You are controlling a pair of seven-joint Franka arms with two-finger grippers.
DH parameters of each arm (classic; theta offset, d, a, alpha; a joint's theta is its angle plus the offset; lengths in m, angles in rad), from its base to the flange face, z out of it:
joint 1: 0 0.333 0 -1.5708
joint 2: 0 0 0 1.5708
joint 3: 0 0.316 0.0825 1.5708
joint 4: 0 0 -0.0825 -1.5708
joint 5: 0 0.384 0 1.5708
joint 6: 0 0 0.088 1.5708
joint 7: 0 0.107 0 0
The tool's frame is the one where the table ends.
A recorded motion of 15 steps. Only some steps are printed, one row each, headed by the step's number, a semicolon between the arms.
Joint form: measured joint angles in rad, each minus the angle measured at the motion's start. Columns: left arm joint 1, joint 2, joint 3, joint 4, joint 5, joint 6, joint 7; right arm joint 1, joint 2, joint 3, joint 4, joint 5, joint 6, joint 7.
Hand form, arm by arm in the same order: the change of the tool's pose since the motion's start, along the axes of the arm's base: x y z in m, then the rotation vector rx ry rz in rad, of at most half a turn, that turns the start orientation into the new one. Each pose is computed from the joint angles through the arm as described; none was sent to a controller.
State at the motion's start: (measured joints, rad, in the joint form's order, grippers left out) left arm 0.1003 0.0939 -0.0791 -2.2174 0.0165 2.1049 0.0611; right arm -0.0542 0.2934 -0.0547 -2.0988 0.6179 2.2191 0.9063
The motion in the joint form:
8: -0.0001 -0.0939 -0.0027 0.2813 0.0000 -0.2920 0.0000; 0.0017 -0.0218 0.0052 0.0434 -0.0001 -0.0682 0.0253
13: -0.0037 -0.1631 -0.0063 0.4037 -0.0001 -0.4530 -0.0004; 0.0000 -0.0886 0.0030 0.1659 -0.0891 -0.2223 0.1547
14: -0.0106 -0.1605 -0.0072 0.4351 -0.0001 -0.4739 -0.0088; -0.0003 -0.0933 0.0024 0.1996 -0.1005 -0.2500 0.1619
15: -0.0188 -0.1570 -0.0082 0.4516 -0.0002 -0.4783 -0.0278; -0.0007 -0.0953 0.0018 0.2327 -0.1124 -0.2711 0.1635
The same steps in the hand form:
8: 0.0298 -0.0004 0.1528 0.0116 -0.0827 0.0012; 0.0092 0.0085 0.0263 0.0289 -0.0004 0.0120
13: 0.0157 -0.0054 0.2350 0.0184 -0.1130 -0.0030; 0.0262 0.0120 0.1074 0.0040 0.0040 0.0141
14: 0.0169 -0.0095 0.2467 0.0192 -0.1211 -0.0021; 0.0309 0.0122 0.1234 -0.0001 -0.0066 0.0246
15: 0.0186 -0.0144 0.2523 0.0209 -0.1300 0.0077; 0.0358 0.0118 0.1379 -0.0074 -0.0217 0.0372

